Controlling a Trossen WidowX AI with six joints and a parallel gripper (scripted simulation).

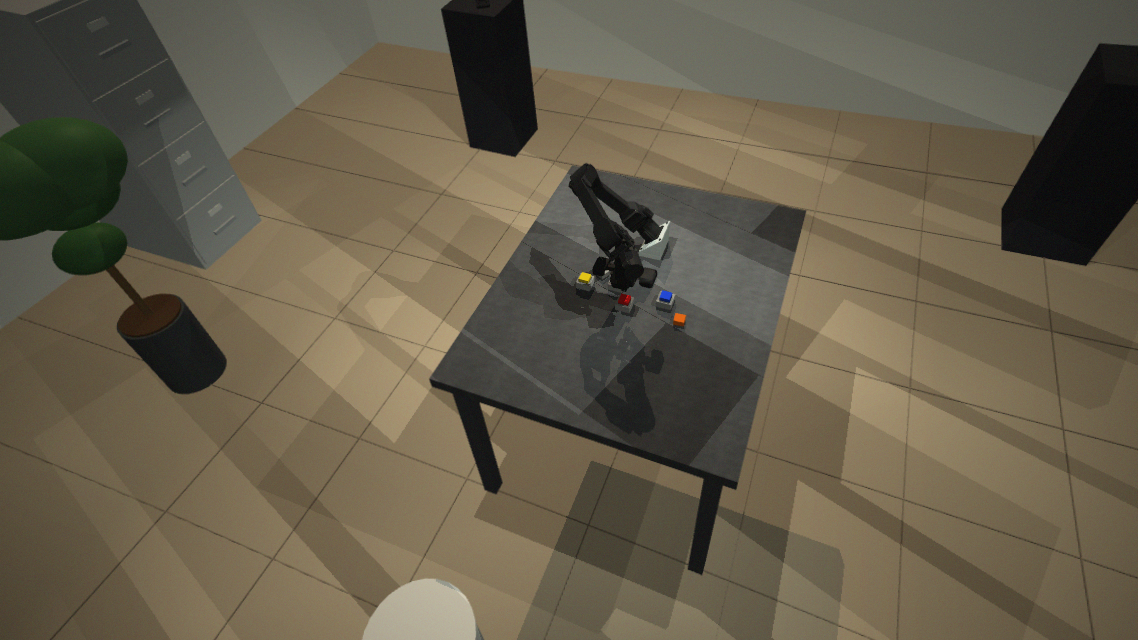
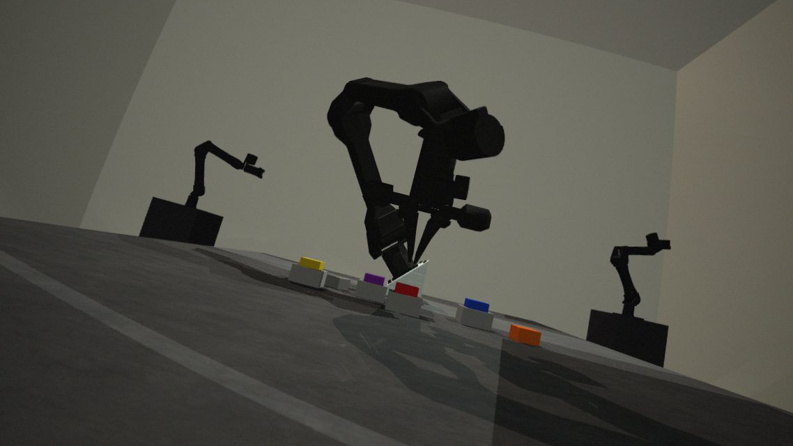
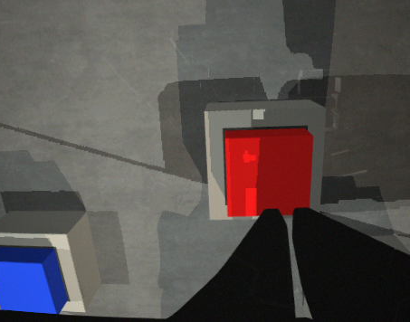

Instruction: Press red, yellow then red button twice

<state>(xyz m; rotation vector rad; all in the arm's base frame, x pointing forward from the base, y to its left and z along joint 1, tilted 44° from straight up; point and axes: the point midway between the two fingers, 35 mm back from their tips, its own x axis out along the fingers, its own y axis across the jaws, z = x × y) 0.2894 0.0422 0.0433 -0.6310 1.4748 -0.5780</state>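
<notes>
The red button is 4 cm below my gripper tip. Round my gripper tip: yellow button 4 cm behind, 15 cm to the right, 4 cm below; then small grey block 10 cm behind, 12 cm to the right, 6 cm below; then orange block 18 cm to the left, 6 cm below.
</notes>
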